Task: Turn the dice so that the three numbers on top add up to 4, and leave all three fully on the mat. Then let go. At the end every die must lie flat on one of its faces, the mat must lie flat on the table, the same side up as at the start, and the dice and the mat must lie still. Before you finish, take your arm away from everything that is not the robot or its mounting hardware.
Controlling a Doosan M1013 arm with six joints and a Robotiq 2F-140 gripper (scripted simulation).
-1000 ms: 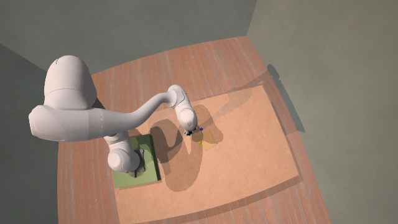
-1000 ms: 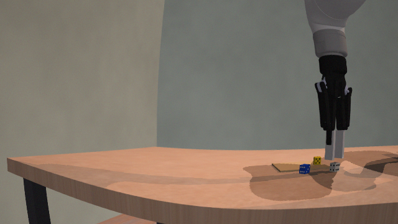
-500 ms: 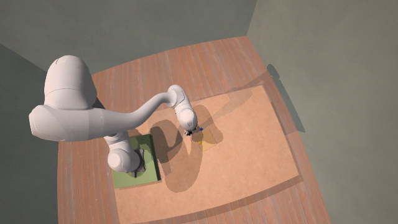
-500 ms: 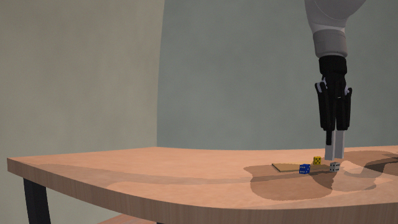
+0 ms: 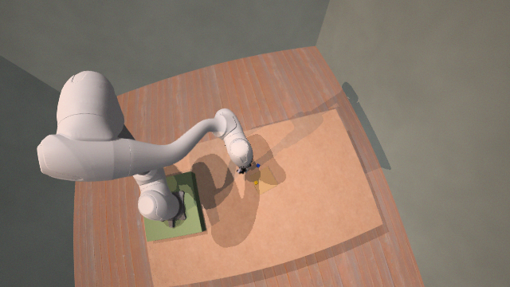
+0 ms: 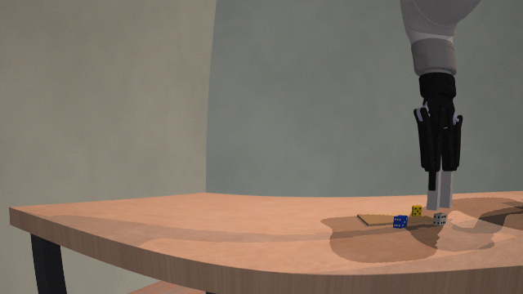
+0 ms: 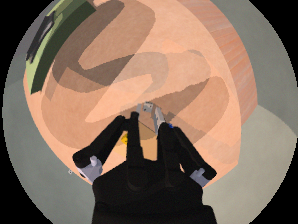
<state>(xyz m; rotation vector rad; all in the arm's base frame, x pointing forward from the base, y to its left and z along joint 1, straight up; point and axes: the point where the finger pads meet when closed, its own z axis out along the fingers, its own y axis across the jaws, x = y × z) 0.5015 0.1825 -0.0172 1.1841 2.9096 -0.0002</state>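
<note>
Right now my hand is 50 mm above the white die. The rest, counted from my hand: yellow die 40 mm ahead, 90 mm to the right, 50 mm below; then tan mat 90 mm ahead, 90 mm to the right, 60 mm below; then blue die 80 mm ahead, 20 mm to the left, 50 mm below.
</note>
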